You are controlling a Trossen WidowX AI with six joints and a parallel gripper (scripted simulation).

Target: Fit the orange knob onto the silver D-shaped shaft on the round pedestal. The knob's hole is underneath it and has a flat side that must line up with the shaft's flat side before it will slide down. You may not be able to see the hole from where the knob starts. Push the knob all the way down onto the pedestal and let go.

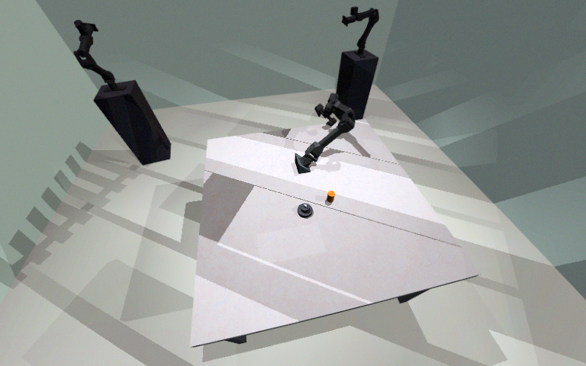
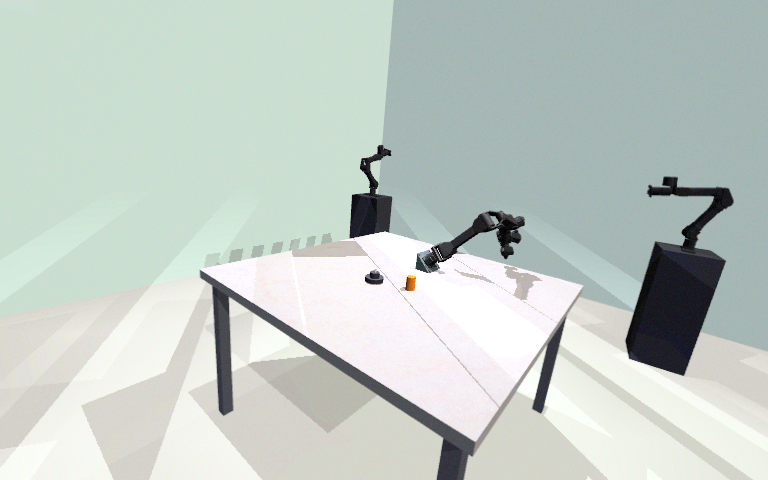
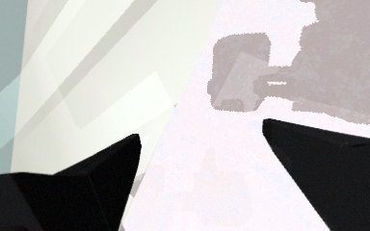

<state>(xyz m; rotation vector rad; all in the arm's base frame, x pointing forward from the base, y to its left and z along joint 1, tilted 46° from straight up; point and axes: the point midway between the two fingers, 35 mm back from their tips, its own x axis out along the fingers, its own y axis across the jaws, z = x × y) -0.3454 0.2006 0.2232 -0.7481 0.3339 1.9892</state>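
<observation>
Right now the orange knob is 660 mm ahead of my gripper tip, 250 mm to the right of it and 30 mm below it. Round my gripper tip: dark round pedestal: 680 mm ahead, 420 mm to the right, 40 mm below.
</observation>
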